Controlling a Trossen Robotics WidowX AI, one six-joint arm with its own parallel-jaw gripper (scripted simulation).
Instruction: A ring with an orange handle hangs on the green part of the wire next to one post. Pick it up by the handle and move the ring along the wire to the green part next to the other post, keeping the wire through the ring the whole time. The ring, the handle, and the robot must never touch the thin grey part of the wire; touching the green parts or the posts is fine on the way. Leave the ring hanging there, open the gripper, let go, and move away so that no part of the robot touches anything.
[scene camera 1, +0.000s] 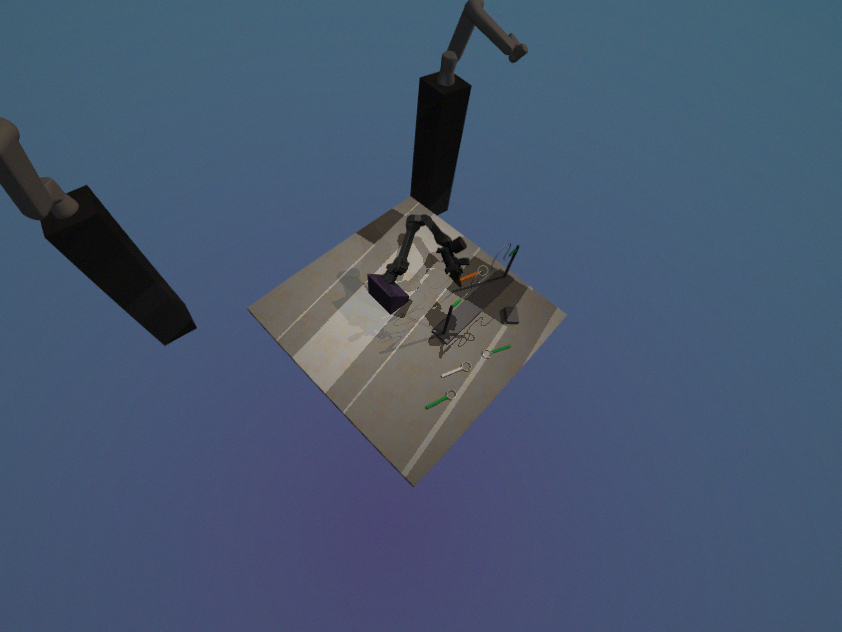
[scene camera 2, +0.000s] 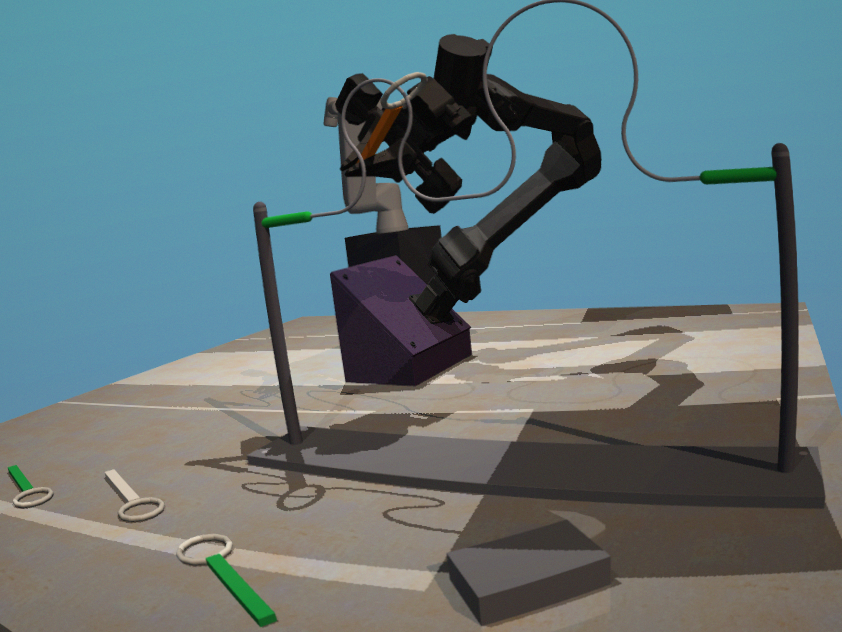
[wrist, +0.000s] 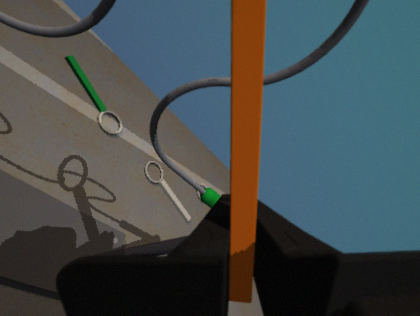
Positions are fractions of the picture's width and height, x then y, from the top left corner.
Scene:
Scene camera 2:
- my gripper: 0.41, 0.27
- white-handled ring: 0.15, 0.79
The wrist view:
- my gripper: 0.56, 0.64
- green-handled ring: 0.17, 0.19

